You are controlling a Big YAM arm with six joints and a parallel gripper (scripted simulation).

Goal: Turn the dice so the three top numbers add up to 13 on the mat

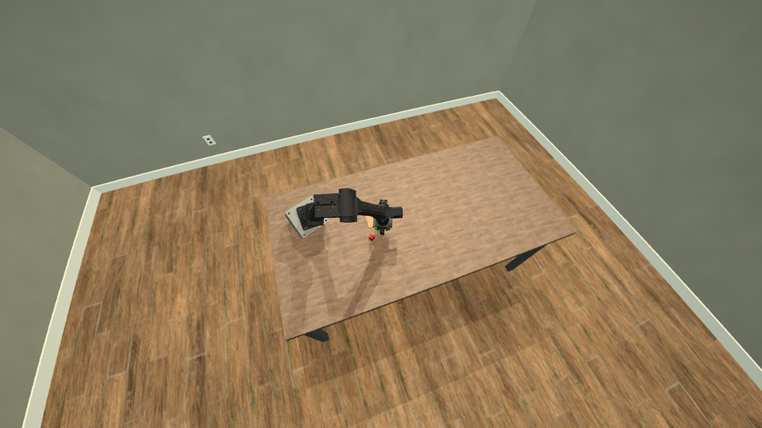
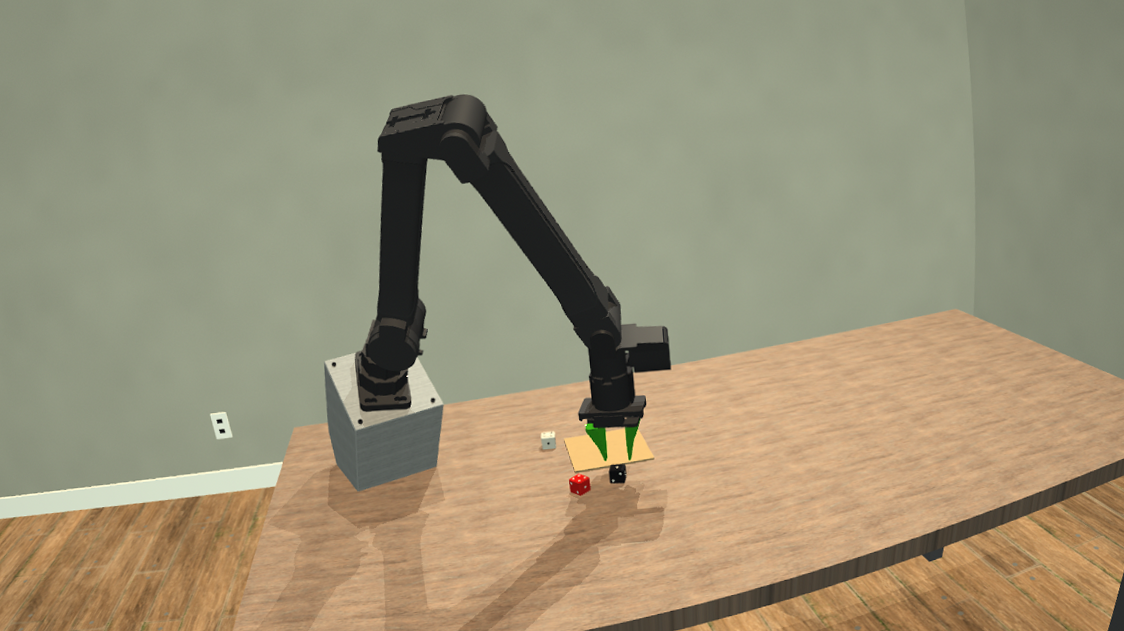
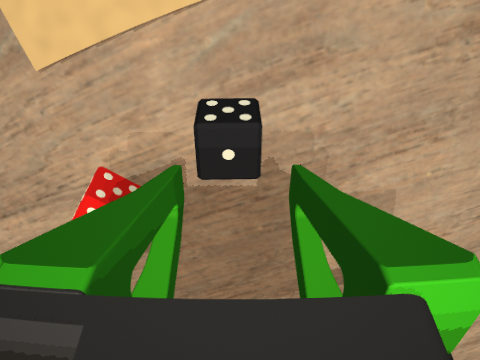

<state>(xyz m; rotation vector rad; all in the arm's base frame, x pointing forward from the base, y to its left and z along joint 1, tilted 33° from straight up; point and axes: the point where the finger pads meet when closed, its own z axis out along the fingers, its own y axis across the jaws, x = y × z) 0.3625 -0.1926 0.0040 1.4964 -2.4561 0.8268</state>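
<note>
The black die lies 40 mm below my hand. Round my hand: tan mat: 120 mm to the left, 50 mm below, 30 mm ahead; then white die: 190 mm to the left, 60 mm behind, 40 mm below; then red die: 70 mm behind, 40 mm below.
</note>
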